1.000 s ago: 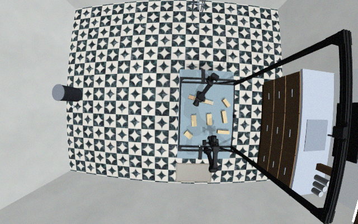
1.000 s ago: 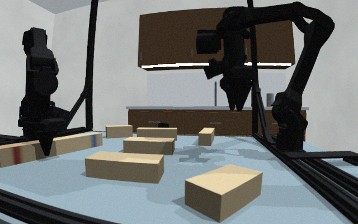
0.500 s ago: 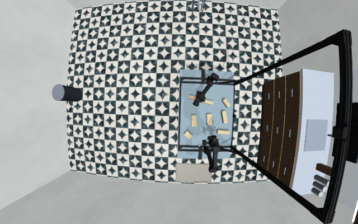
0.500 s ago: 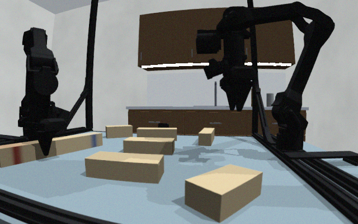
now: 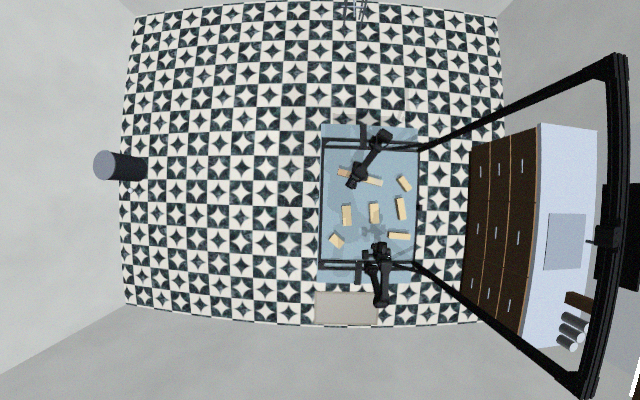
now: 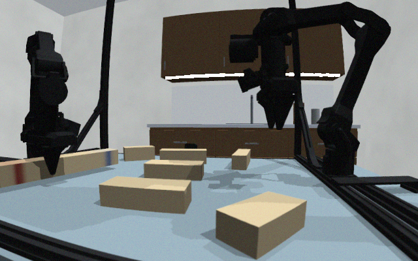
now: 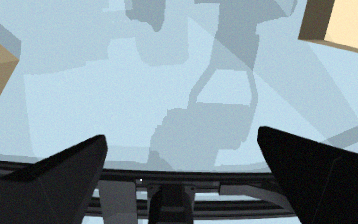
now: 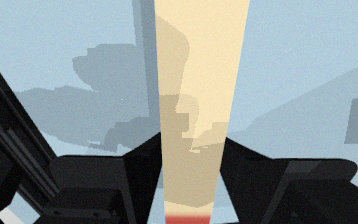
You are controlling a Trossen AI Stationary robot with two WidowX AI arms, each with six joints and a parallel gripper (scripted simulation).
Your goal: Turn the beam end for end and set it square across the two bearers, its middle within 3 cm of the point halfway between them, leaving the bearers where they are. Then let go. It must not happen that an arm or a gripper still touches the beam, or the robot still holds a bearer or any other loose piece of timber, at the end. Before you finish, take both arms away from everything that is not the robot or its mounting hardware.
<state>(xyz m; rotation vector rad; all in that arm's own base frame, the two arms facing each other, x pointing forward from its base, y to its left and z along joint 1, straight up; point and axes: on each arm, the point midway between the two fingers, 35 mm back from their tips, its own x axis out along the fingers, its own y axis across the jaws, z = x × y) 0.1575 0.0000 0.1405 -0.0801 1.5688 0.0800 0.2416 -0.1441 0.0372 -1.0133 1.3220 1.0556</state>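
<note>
The beam lies 50 mm behind my right hand, 20 mm below it and 10 mm to the left of it.
</note>
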